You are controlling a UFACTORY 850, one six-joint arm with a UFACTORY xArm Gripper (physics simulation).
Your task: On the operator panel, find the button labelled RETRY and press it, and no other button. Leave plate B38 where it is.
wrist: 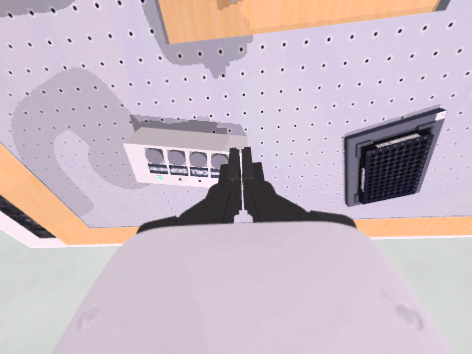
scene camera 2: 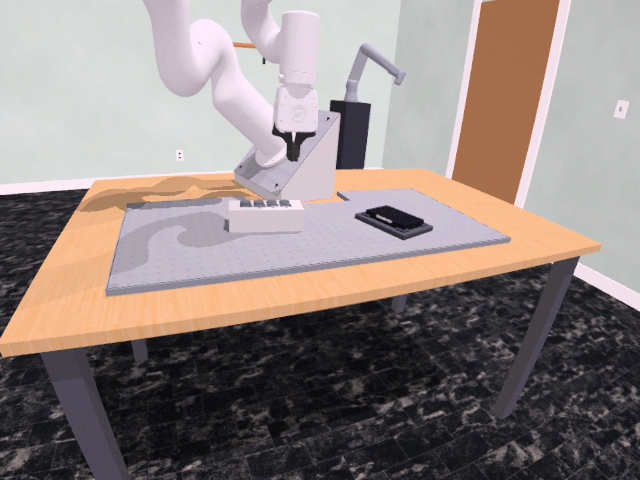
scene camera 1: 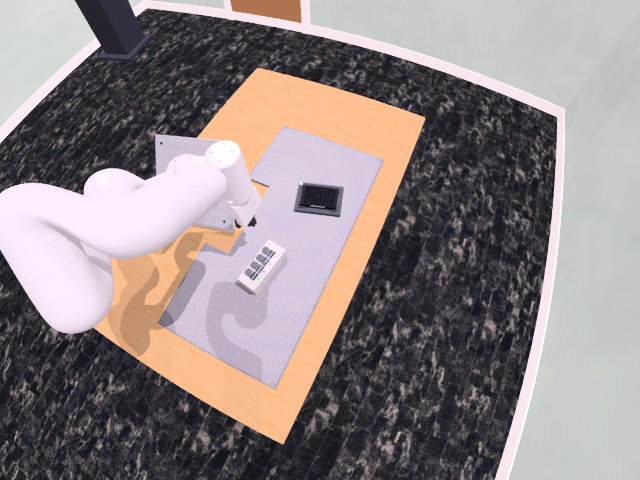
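The operator panel (scene camera 1: 270,272) (scene camera 2: 266,221) (wrist: 175,138) is a white box with several round grey buttons in a row, each with a dark label. A green light (wrist: 160,177) glows by the leftmost button in the wrist view. The labels are upside down and blurred there; I cannot tell which is RETRY. My gripper (scene camera 1: 246,223) (scene camera 2: 293,157) (wrist: 241,163) is shut and empty, pointing down above the panel's level. In the wrist view its fingertips overlap the panel's right end and partly hide the rightmost button. A dark plate (scene camera 1: 319,197) (scene camera 2: 393,217) (wrist: 397,170), its name unreadable, lies in a tray.
The grey perforated board (scene camera 1: 305,289) (scene camera 2: 320,253) (wrist: 295,125) lies on the wooden table (scene camera 1: 330,98) (scene camera 2: 289,297) and bears the panel and the plate's tray (scene camera 1: 334,212) (scene camera 2: 405,236) (wrist: 351,170). The arm's slanted mount (scene camera 1: 180,149) (scene camera 2: 315,165) stands behind the board.
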